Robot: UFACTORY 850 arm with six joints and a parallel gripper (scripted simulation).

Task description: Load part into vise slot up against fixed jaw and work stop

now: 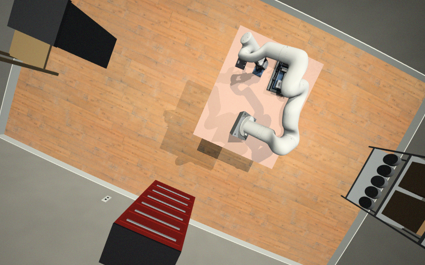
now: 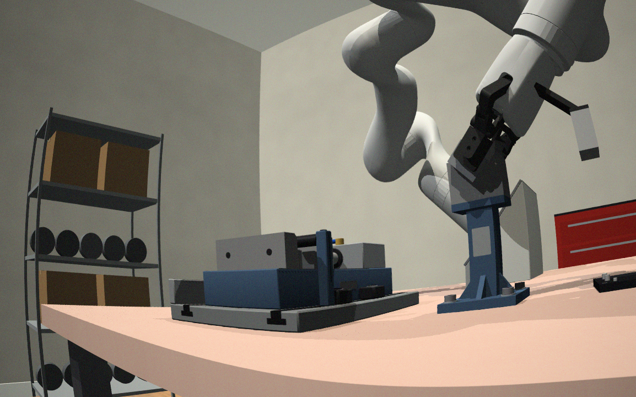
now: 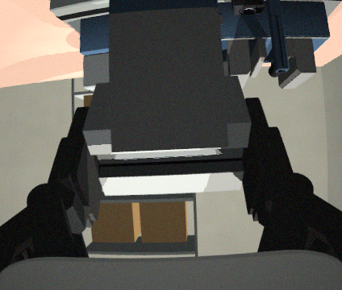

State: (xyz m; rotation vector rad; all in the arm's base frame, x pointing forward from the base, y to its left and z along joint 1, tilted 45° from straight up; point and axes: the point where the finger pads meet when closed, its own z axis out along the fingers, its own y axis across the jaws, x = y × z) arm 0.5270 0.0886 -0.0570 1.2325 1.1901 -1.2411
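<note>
Right now my hand is right at the part. Round my hand: cylinder rod (23 cm to the right, 9 cm below, 1 cm ahead); black infeed plate (17 cm to the left, 16 cm below); work stop rod (18 cm to the right, 10 cm ahead, 7 cm below).
</note>
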